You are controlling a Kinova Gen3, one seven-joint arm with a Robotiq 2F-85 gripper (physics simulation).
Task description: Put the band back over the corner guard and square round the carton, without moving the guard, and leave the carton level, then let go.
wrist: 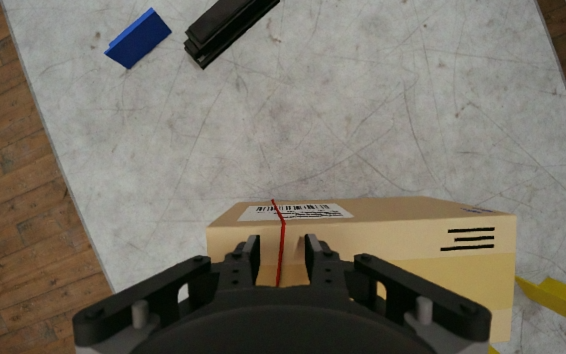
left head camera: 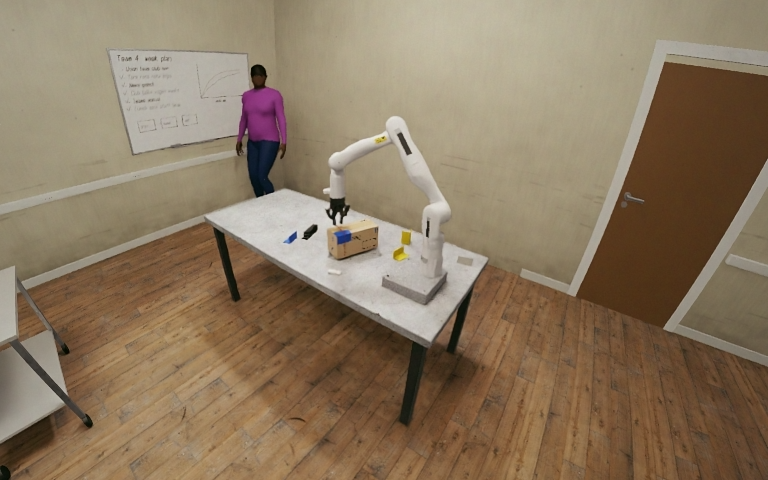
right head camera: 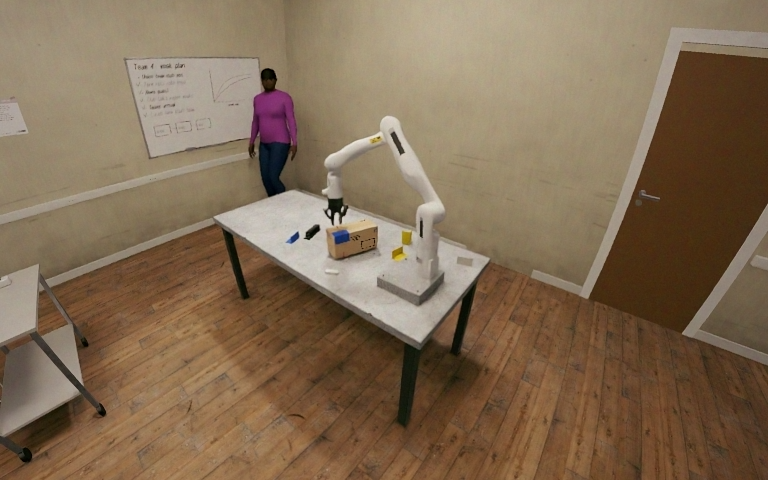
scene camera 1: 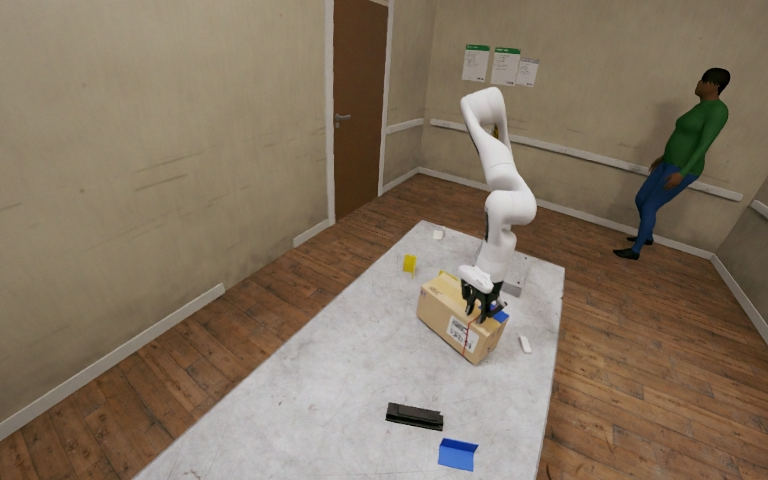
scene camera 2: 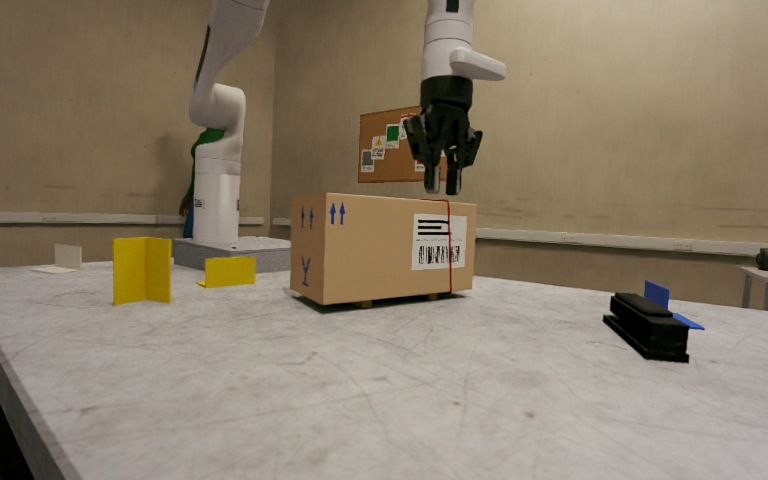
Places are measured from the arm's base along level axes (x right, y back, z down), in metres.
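Pixels of known places: gripper, fingertip midpoint: (wrist: 282, 247) (left head camera: 337, 224) (right head camera: 336, 224) (scene camera 1: 474, 318) (scene camera 2: 442, 194); arm's base at its link origin: (left head camera: 429, 272) (right head camera: 425, 272) (scene camera 2: 215, 240).
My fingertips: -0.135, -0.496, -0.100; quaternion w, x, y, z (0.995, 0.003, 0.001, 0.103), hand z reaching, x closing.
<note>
For each thing: its middle in the pictures, then the offset to it from my fingertips, as dx, dy, dz. "pt": a spot on its surface instead.
- brown carton at the middle of its body: (wrist: 345, 259) (scene camera 2: 386, 244) (scene camera 1: 459, 316) (left head camera: 353, 237) (right head camera: 352, 237) +0.057, +0.053, +0.076
- blue corner guard at the middle of its body: (scene camera 1: 491, 316) (left head camera: 342, 236) (right head camera: 340, 236) -0.031, +0.072, +0.030
- thin red band at a spot on its surface: (wrist: 282, 250) pt -0.001, +0.005, +0.008
- black block-like object at the middle of its body: (scene camera 2: 640, 320) (wrist: 229, 16) (scene camera 1: 415, 415) (left head camera: 310, 231) (right head camera: 312, 231) -0.012, -0.258, +0.133
- loose blue angle piece at the middle of its body: (scene camera 2: 672, 303) (wrist: 130, 29) (scene camera 1: 458, 454) (left head camera: 289, 236) (right head camera: 292, 236) -0.140, -0.272, +0.130
- small white piece at the middle of its body: (scene camera 1: 525, 345) (left head camera: 334, 272) -0.149, +0.155, +0.147
The brown carton (left head camera: 365, 244) (right head camera: 362, 240) (scene camera 1: 441, 314) (scene camera 2: 368, 249) (wrist: 385, 240) stands upright on small blocks. A blue corner guard (left head camera: 343, 236) (right head camera: 340, 236) (scene camera 1: 499, 314) sits on its top edge near one end; the gripper hides it in the wrist view. A thin red band (scene camera 1: 465, 340) (scene camera 2: 450, 254) (wrist: 282, 250) crosses the carton's top and label side, slightly slanted. Whether it lies over the guard cannot be told. My gripper (left head camera: 338, 219) (right head camera: 335, 219) (scene camera 1: 475, 315) (scene camera 2: 442, 187) (wrist: 282, 247) is open, fingers slightly apart and empty, just above the top near the band.
Yellow angle pieces (left head camera: 406, 237) (left head camera: 399, 253) (scene camera 2: 229, 271) stand between carton and robot base (left head camera: 414, 285). A black block-like object (scene camera 1: 414, 416) (scene camera 2: 648, 328) and a loose blue angle piece (scene camera 1: 457, 454) (wrist: 139, 40) lie beyond the carton's guarded end. A small white piece (left head camera: 334, 272) (scene camera 1: 525, 344) lies beside it.
</note>
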